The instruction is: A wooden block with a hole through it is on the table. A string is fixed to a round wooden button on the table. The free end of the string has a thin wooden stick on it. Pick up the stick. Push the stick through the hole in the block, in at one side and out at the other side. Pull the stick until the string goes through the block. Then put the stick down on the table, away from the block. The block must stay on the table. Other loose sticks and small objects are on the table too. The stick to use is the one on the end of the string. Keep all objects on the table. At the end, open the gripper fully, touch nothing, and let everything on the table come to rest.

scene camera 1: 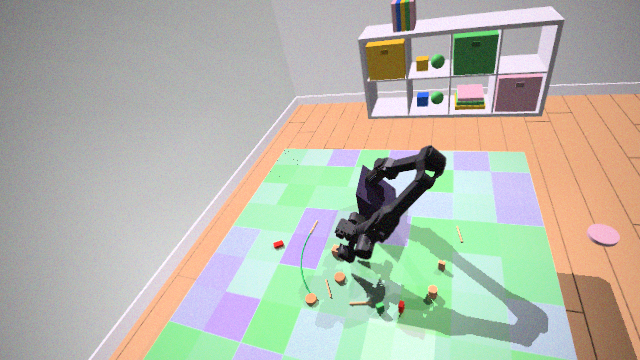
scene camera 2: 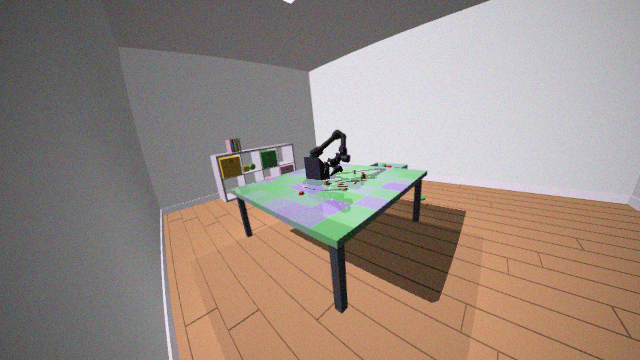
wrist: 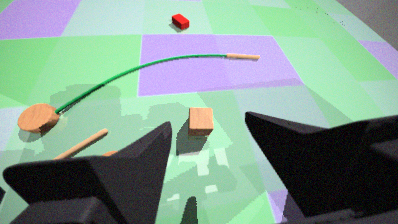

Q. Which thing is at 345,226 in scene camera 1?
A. My gripper.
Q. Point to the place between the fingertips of my gripper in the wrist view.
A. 208,121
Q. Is my gripper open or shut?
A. Open.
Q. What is my gripper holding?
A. Nothing.
